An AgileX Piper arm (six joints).
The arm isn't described. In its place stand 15 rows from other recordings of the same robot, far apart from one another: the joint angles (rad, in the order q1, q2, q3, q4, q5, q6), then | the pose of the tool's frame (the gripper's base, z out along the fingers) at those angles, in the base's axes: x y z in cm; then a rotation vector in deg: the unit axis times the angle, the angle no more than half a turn.
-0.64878, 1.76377, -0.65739, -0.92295, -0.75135, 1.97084 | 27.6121 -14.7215 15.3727 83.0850 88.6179 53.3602
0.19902, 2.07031, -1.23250, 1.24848, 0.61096, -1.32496 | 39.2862 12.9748 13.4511 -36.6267 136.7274 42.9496
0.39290, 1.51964, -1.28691, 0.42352, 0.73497, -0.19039 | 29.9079 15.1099 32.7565 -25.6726 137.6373 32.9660
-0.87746, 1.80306, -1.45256, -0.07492, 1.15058, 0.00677 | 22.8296 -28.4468 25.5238 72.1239 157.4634 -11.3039
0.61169, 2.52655, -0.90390, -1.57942, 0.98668, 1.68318 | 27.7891 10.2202 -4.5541 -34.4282 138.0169 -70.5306
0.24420, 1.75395, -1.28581, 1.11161, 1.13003, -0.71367 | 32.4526 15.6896 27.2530 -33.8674 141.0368 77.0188
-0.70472, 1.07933, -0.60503, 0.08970, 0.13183, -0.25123 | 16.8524 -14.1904 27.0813 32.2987 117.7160 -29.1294
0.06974, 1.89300, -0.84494, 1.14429, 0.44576, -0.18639 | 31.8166 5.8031 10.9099 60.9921 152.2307 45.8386
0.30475, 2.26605, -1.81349, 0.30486, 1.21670, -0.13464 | 42.4430 16.0361 15.8743 29.0574 -173.7864 -25.1233
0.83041, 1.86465, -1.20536, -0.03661, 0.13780, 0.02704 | 27.7253 30.2729 20.5540 -53.9622 121.2719 24.0248
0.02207, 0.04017, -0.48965, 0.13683, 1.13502, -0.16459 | -0.1818 1.1215 26.9430 -12.0240 123.2649 4.9015
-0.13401, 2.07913, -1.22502, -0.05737, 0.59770, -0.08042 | 38.1834 -5.4441 10.3719 0.8001 168.4116 -4.9780
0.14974, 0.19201, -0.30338, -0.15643, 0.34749, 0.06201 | 6.1592 0.4410 27.2686 -9.2779 97.8574 0.1336
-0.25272, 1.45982, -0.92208, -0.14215, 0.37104, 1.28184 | 29.3685 -8.0669 25.2211 90.4378 104.9759 20.5191
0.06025, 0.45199, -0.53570, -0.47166, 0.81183, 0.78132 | 7.9560 -2.5255 29.8084 33.8627 116.5401 -3.6247
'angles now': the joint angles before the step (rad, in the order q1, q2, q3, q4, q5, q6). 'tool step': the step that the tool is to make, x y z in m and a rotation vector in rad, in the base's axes. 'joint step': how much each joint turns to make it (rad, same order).
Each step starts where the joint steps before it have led.
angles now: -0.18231, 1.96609, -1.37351, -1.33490, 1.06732, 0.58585
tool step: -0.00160, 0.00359, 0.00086, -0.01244, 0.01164, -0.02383
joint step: 0.01188, 0.00002, -0.00002, 0.00479, 0.03928, -0.00002
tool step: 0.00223, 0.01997, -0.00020, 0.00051, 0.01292, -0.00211
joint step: 0.05391, -0.00002, 0.00004, 0.02594, 0.05130, 0.00003
